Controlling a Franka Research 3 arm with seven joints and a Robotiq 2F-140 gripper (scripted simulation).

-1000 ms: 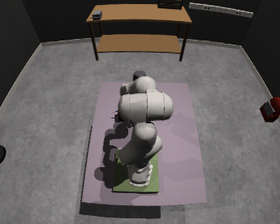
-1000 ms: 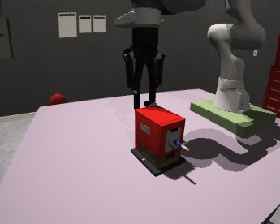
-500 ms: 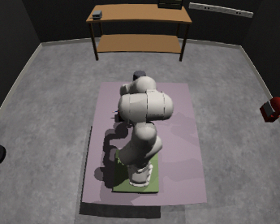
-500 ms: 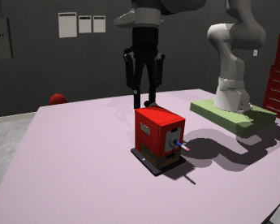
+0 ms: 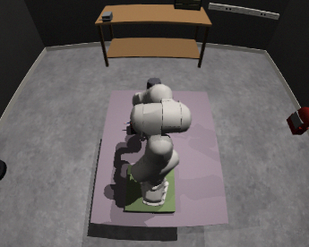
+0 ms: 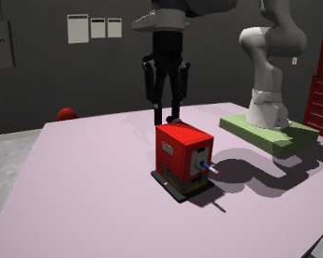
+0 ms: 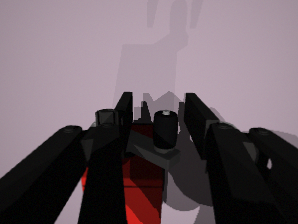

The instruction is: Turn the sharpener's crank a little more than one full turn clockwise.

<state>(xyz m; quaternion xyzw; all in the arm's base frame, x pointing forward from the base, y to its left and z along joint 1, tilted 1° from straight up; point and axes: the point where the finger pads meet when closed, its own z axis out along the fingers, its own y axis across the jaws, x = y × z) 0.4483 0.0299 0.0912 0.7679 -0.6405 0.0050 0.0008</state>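
Right now the black knob is 1 cm behind my hand, 2 cm to the left of it and 2 cm below it.
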